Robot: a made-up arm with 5 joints. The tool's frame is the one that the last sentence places.
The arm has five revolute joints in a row. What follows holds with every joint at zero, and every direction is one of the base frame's. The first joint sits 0.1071 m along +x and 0.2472 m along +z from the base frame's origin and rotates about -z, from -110 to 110 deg. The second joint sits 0.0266 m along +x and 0.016 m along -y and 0.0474 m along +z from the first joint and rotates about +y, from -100 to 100 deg. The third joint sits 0.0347 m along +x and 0.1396 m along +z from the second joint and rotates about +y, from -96.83 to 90.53 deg. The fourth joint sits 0.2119 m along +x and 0.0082 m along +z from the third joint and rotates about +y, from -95 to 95 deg. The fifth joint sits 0.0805 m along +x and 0.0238 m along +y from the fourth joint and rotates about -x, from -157.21 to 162.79 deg. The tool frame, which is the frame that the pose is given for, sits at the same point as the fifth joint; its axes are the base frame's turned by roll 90, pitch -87.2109 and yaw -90 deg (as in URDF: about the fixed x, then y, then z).
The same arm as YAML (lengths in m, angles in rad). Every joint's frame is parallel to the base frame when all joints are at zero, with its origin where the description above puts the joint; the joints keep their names.
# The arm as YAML. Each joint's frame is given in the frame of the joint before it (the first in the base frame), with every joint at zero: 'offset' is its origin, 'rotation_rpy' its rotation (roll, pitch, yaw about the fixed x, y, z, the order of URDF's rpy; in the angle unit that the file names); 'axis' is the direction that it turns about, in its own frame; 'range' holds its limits. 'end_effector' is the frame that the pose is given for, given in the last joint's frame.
length_unit: m
angle_unit: rad
chain:
  - id: joint 1
    offset: [0.1071, 0.0, 0.2472]
    rotation_rpy: [0.0, 0.0, 0.0]
    axis: [0.0, 0.0, -1.0]
    range: [-1.9199, 1.9199]
  - id: joint 2
    offset: [0.0266, -0.016, 0.0474]
    rotation_rpy: [0.0, 0.0, 0.0]
    axis: [0.0, 1.0, 0.0]
    range: [-1.7453, 1.7453]
  - id: joint 3
    offset: [0.0347, 0.0, 0.1396]
    rotation_rpy: [0.0, 0.0, 0.0]
    axis: [0.0, 1.0, 0.0]
    range: [-1.69, 1.58]
  - id: joint 4
    offset: [0.2119, 0.0, 0.0082]
    rotation_rpy: [0.0, 0.0, 0.0]
    axis: [0.0, 1.0, 0.0]
    range: [-1.6581, 1.6581]
  - id: joint 5
    offset: [0.0805, 0.0238, 0.0]
    rotation_rpy: [0.0, 0.0, 0.0]
    axis: [-1.0, 0.0, 0.0]
    range: [-2.7438, 2.8412]
end_effector:
  offset: [0.0, 0.0, 0.0]
  rotation_rpy: [1.5708, -1.5221, -1.5708]

